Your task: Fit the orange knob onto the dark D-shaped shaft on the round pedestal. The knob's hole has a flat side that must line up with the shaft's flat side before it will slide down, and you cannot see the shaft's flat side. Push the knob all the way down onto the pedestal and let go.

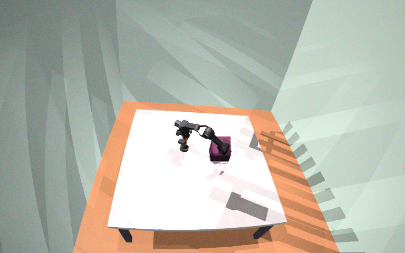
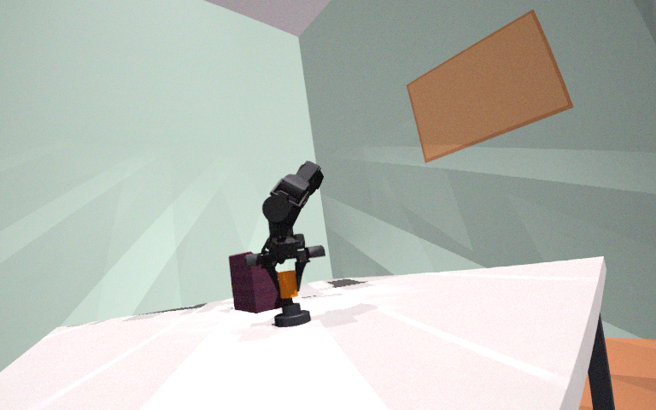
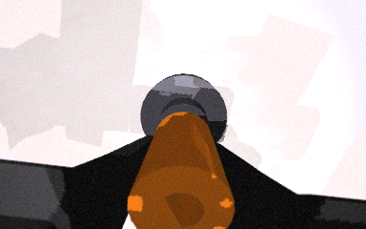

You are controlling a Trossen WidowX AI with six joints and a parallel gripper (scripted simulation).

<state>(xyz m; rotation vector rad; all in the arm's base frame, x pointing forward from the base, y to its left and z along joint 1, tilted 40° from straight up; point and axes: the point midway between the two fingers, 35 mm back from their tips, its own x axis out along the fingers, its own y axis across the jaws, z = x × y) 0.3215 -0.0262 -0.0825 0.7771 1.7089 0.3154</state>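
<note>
Right now the orange knob is 20 mm above my gripper tip. From my gripper tip the other things lie so: pedestal: 40 mm below.
</note>
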